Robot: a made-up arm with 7 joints.
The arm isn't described. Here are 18 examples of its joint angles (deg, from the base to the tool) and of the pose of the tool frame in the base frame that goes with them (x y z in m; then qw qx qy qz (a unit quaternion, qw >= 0)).
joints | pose
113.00 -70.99 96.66 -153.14 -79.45 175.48 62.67 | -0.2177 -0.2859 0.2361 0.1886 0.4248 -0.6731 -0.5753
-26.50 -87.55 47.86 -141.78 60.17 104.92 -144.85 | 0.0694 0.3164 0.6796 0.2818 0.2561 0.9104 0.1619
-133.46 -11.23 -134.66 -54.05 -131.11 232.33 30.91 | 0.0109 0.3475 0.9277 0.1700 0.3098 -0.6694 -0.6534
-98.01 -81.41 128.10 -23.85 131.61 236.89 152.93 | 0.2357 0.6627 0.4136 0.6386 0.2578 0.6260 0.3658
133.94 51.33 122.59 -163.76 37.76 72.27 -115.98 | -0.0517 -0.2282 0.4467 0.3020 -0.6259 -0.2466 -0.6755
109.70 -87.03 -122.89 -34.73 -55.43 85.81 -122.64 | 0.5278 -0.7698 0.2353 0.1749 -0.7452 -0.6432 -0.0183
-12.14 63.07 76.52 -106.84 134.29 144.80 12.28 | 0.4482 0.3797 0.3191 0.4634 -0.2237 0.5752 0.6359
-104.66 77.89 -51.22 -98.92 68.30 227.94 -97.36 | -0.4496 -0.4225 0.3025 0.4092 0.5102 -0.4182 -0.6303
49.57 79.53 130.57 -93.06 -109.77 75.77 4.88 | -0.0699 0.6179 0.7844 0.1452 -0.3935 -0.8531 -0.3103
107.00 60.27 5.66 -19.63 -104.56 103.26 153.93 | -0.3033 0.8378 0.6798 0.6034 -0.5919 0.2230 -0.4855
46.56 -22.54 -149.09 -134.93 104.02 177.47 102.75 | -0.2361 -0.3630 0.3848 0.2487 0.8883 0.3830 -0.0499
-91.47 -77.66 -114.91 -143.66 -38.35 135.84 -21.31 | -0.4415 0.1818 0.2436 0.0335 0.2506 -0.8497 0.4627
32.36 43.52 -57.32 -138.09 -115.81 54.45 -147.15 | 0.4360 -0.2366 0.3223 0.3751 0.1095 -0.0994 0.9151
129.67 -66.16 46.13 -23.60 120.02 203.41 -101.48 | 0.3431 -0.4921 0.8282 0.9695 0.2304 0.0738 0.0384
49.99 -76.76 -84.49 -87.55 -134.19 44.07 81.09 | 0.0269 -0.7895 0.4717 0.5075 0.2150 -0.8234 -0.1350
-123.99 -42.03 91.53 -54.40 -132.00 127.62 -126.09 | 0.6661 0.2093 0.8502 0.3942 -0.0947 0.0609 -0.9121
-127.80 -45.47 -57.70 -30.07 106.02 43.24 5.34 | 0.2153 0.4736 1.1103 0.3971 0.6279 -0.4425 0.5022
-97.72 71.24 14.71 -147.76 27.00 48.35 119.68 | 0.1017 -0.1364 0.0801 0.0535 -0.0578 -0.0488 -0.9957
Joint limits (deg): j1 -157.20..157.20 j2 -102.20..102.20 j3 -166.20..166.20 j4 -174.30..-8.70 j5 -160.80..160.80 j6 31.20..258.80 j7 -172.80..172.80
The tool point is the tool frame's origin. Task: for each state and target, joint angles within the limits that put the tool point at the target. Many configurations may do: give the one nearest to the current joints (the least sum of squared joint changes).
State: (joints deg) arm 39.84 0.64 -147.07 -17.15 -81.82 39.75 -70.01
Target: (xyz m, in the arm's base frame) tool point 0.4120 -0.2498 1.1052
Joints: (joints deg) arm 11.67 38.66 -109.43 -47.35 -76.77 54.56 -70.01
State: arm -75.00 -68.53 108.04 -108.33 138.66 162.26 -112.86
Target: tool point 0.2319 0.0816 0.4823
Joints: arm -77.26 -64.44 84.73 -148.01 140.96 171.72 -112.86
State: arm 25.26 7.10 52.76 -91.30 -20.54 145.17 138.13
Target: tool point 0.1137 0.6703 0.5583
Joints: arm 38.63 31.04 50.40 -109.56 -21.11 138.41 138.13
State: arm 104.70 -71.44 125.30 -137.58 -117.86 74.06 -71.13
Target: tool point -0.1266 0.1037 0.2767
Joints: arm 77.51 -94.21 109.93 -174.30 -135.18 105.91 -71.13
